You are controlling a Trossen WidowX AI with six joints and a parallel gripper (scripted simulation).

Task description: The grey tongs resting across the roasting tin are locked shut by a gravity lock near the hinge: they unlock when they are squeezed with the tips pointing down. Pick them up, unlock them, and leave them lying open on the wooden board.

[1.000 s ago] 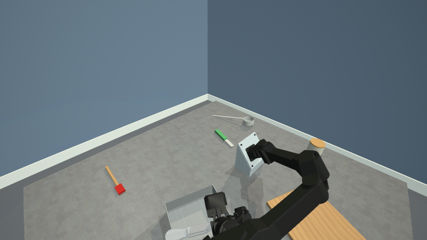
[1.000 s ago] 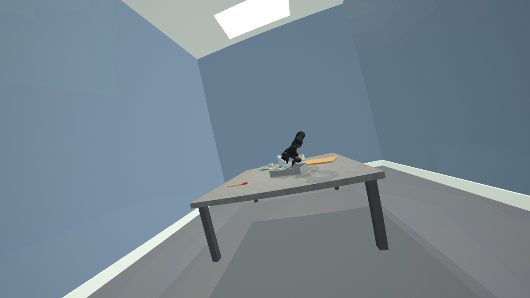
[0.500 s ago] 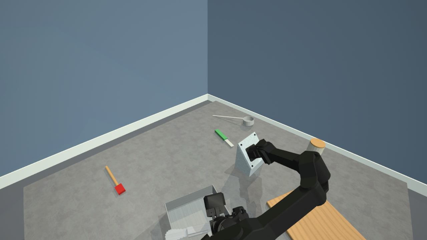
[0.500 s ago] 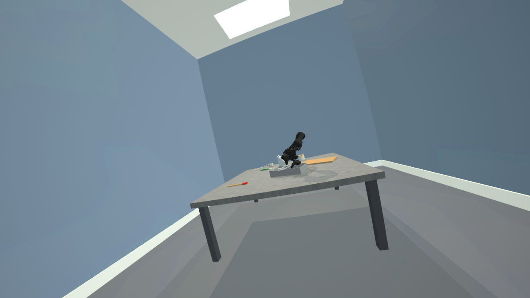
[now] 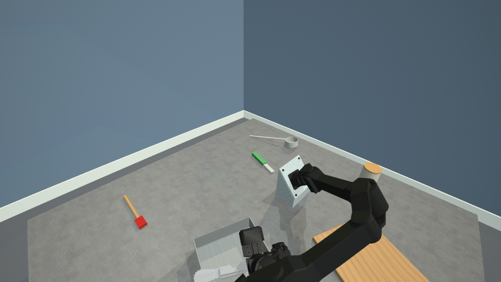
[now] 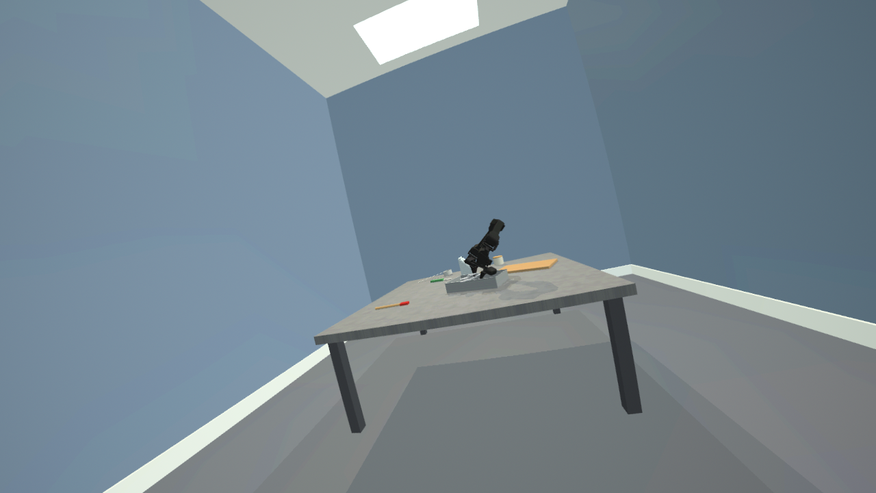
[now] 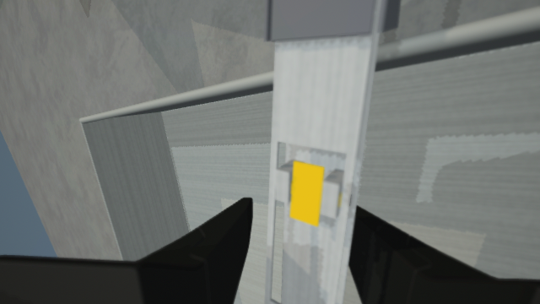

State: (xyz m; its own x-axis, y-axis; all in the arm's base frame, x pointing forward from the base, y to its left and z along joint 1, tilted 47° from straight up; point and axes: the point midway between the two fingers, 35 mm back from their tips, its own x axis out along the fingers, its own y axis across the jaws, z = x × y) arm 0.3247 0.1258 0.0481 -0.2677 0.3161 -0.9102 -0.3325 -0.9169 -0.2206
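The yellow lock piece is 30 mm to the left of my gripper tip, 30 mm above it and 20 mm behind it. The rest, counted from my gripper tip: wooden lid: 700 mm behind, 70 mm to the left; then roasting tin: 50 mm ahead, 10 mm to the left; then wooden board: 270 mm to the left, 270 mm behind, 20 mm below.
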